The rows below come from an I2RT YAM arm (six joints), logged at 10 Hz.
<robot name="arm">
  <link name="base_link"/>
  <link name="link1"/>
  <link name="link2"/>
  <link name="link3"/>
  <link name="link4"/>
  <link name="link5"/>
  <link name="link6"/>
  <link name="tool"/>
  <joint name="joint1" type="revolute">
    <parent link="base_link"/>
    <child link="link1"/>
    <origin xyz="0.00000 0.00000 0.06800"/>
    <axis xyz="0 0 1"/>
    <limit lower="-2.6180" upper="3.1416"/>
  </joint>
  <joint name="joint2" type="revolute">
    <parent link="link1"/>
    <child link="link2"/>
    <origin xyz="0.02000 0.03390 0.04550"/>
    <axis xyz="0 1 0"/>
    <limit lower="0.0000" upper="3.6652"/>
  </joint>
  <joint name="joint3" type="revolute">
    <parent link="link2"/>
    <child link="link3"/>
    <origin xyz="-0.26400 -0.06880 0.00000"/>
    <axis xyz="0 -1 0"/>
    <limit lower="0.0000" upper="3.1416"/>
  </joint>
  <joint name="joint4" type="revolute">
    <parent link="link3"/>
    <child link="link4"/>
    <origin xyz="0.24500 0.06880 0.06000"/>
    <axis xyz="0 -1 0"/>
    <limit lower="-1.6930" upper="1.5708"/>
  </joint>
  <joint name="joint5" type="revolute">
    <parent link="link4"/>
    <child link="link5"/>
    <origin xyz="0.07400 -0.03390 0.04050"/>
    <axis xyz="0 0 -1"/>
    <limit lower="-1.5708" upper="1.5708"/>
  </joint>
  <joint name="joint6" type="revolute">
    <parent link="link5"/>
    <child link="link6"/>
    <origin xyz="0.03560 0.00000 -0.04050"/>
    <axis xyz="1 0 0"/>
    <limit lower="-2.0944" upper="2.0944"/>
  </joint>
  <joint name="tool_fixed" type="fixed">
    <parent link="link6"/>
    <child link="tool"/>
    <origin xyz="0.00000 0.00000 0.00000" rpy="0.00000 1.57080 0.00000"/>
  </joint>
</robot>
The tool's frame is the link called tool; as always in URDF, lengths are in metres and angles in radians.
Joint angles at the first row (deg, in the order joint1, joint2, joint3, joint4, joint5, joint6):
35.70 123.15 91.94 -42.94 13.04 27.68
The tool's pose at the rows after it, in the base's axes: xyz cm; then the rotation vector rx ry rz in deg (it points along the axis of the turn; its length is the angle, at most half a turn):
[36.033, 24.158, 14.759, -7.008, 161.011, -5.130]
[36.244, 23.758, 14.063, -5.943, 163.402, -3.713]
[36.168, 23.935, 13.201, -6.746, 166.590, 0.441]
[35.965, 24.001, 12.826, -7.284, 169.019, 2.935]
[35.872, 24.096, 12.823, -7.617, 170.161, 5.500]
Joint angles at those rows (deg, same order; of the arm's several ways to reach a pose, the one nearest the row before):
34.90 124.03 91.94 -43.77 12.97 28.29
34.13 124.92 91.94 -44.29 10.83 28.75
34.04 126.06 91.94 -44.38 6.68 28.73
34.04 126.52 91.94 -45.17 3.94 28.75
34.04 126.52 91.96 -45.34 1.85 28.75

